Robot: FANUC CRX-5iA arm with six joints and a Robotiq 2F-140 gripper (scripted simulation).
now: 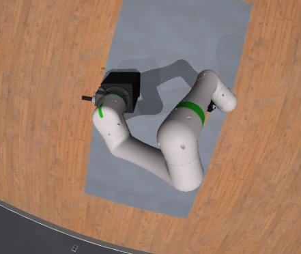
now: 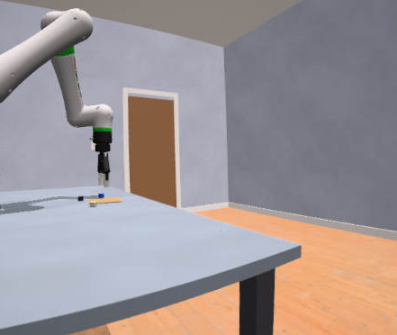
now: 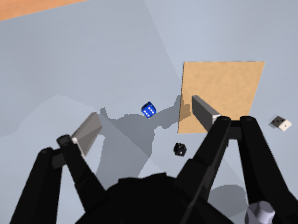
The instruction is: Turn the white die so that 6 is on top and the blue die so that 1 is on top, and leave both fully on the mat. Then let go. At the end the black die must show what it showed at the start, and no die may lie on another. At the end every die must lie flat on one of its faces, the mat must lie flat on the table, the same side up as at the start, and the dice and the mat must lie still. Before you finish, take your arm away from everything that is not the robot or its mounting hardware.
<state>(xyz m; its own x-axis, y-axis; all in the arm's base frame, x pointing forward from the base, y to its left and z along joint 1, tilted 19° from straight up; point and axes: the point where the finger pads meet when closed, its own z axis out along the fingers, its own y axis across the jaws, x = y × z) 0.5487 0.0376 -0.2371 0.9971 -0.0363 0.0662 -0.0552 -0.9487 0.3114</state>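
Now: hand 5 cm above the blue die and 2 cm past it. Also, from my hand: black die (12 cm behind, 5 cm to the right, 5 cm below); tan mat (13 cm to the right, 6 cm below, 3 cm behind); white die (26 cm to the right, 11 cm behind, 5 cm below).
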